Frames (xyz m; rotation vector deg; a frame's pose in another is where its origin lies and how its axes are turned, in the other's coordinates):
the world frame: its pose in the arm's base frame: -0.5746 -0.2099 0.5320 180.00 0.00 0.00
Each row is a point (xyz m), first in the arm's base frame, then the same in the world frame.
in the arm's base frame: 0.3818 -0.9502 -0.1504
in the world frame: 0.9564 0.7403 0.6824
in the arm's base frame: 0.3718 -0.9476 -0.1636
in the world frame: 0.9464 0.7377 0.6956
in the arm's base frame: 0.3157 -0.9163 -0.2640
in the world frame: 0.8903 0.7064 0.7960
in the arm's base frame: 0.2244 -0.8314 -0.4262
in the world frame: 0.7990 0.6215 0.9582
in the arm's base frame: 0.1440 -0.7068 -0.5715
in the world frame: 0.7186 0.4969 1.1035
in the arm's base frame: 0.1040 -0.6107 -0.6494
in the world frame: 0.6786 0.4008 1.1814
